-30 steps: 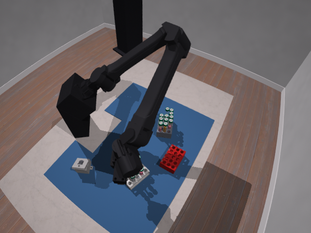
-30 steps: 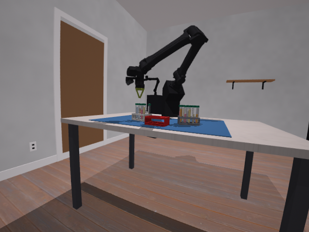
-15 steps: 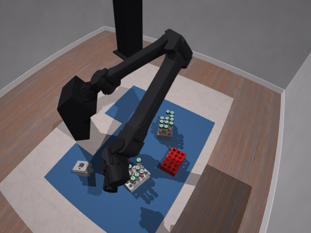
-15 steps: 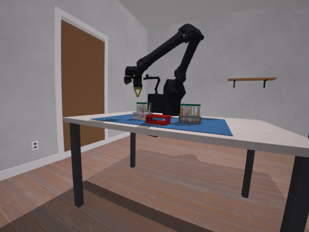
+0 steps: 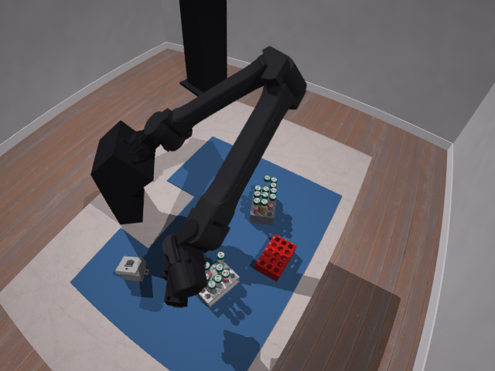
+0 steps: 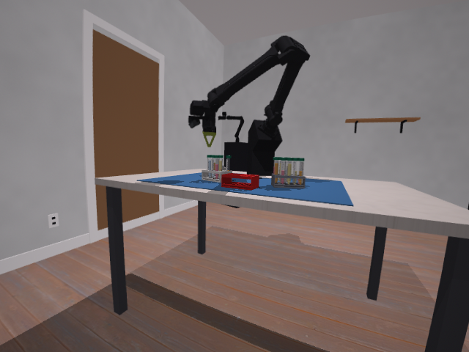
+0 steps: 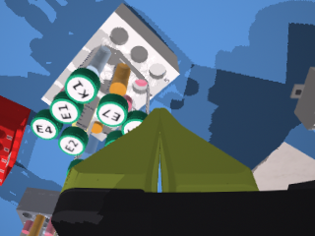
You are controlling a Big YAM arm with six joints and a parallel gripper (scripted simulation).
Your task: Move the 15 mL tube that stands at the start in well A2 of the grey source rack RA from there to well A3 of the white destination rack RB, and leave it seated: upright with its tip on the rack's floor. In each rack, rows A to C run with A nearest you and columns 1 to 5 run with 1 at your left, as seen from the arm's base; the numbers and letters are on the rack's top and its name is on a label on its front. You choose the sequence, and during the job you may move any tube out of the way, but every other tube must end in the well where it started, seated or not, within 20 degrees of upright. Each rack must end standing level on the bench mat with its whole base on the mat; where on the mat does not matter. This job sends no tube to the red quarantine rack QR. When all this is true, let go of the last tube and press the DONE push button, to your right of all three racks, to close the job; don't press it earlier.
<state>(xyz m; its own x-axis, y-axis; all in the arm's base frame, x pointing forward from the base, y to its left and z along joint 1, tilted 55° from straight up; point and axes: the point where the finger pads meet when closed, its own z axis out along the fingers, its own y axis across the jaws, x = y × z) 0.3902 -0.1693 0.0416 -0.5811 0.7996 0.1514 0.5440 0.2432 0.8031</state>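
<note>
My gripper is now 220 mm past the grey done button box, 140 mm above it and 120 mm to the left of it. Round my hand: tube: 120 mm to the left, 110 mm below, 20 mm behind; then grey rack RA: 390 mm to the left, 150 mm below, 110 mm behind; then white rack RB: 150 mm below, 70 mm to the left.
</note>
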